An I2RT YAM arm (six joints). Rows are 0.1 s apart.
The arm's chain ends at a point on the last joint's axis. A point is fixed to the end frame.
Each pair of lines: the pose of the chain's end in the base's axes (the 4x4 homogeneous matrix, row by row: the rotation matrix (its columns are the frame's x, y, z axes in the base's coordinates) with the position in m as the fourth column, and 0 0 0 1 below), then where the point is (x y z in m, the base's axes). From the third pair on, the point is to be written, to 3 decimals.
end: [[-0.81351 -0.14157 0.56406 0.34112], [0.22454 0.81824 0.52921 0.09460], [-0.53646 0.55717 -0.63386 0.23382], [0 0 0 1]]
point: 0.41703 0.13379 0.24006
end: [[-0.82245 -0.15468 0.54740 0.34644], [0.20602 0.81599 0.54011 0.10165], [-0.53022 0.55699 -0.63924 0.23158], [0 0 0 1]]
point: 0.42153 0.14248 0.23715
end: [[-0.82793 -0.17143 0.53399 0.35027], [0.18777 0.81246 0.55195 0.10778], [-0.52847 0.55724 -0.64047 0.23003], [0 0 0 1]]
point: 0.424 0.150 0.235
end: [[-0.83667 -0.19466 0.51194 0.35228], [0.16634 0.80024 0.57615 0.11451], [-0.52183 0.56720 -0.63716 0.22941], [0 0 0 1]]
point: 0.425 0.159 0.235
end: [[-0.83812 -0.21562 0.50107 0.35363], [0.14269 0.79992 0.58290 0.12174], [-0.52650 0.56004 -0.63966 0.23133], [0 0 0 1]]
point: 0.425 0.168 0.237
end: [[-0.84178 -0.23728 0.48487 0.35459], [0.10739 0.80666 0.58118 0.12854], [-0.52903 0.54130 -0.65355 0.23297], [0 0 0 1]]
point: 0.425 0.177 0.237
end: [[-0.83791 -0.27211 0.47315 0.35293], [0.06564 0.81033 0.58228 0.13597], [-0.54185 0.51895 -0.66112 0.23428], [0 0 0 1]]
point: 0.422 0.187 0.238
